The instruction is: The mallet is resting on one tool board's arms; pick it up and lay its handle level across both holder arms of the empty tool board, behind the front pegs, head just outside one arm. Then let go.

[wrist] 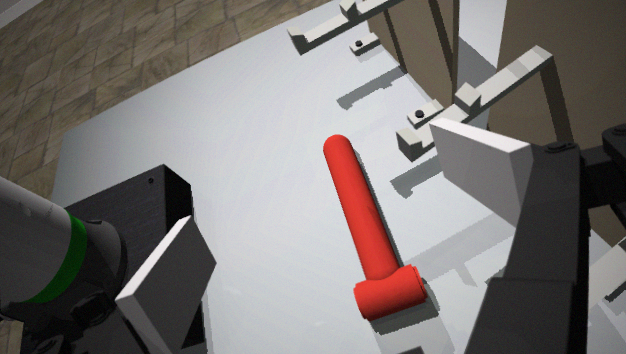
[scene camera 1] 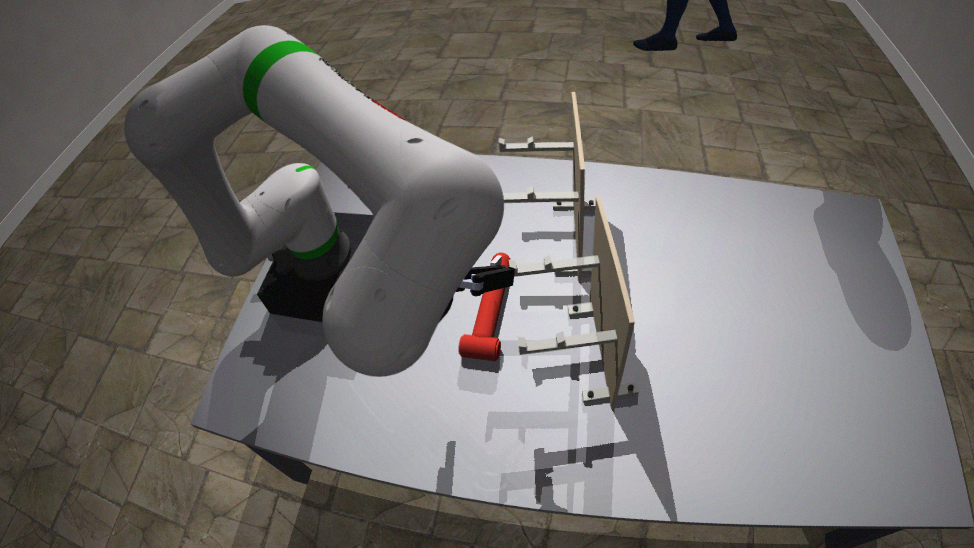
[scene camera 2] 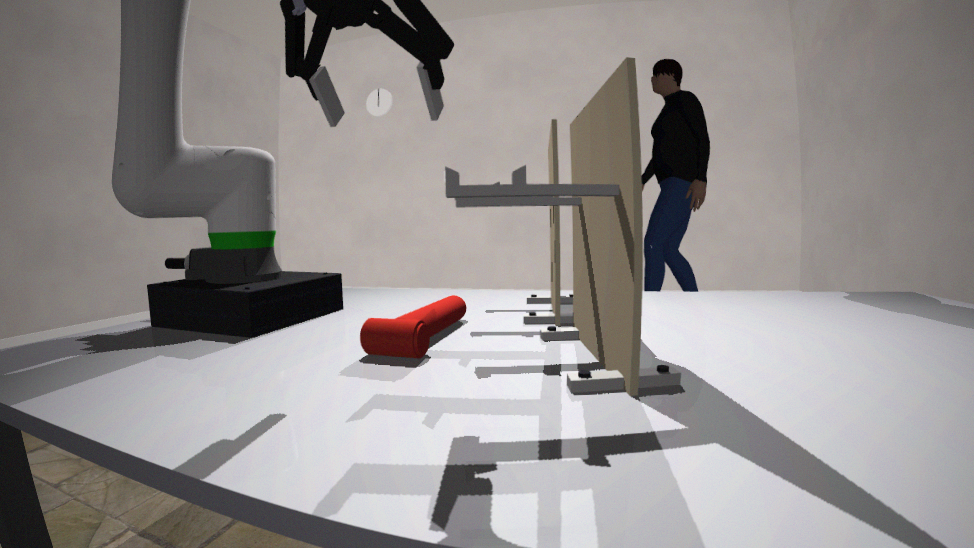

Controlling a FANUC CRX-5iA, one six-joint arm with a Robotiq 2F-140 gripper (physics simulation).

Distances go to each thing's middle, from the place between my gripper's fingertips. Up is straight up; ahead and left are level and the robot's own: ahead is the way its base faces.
Now: hand 2 cm short of the red mallet (scene camera 2: 408, 336), 11 cm to the right of it and 27 cm above it.
